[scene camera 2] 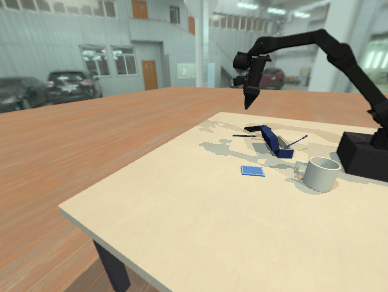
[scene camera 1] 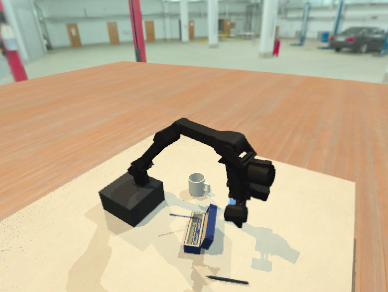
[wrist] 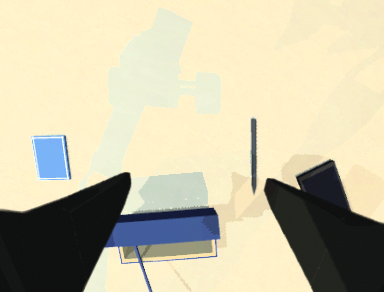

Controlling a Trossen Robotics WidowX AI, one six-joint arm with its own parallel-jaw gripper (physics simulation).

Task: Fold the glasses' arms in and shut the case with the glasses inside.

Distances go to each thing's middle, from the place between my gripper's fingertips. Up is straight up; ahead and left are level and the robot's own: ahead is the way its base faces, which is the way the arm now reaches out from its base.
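The grey mug [scene camera 2: 320, 175] is 290 mm behind my hand, 220 mm to the left of it and 140 mm below it, and going by their middles it's the farthest from my hand of the things named here. There's a flat black phone [wrist: 323, 181] too, 280 mm to the right of my hand, 40 mm behind it and 180 mm below it. A small blue card [wrist: 51, 157] sits 100 mm behind my hand, 240 mm to the left of it and 190 mm below. As for the dark blue glasses case [wrist: 182, 234], my hand is 140 mm above it and 150 mm past it. Going by their middles, that case is the nearest to my hand of the things named here.
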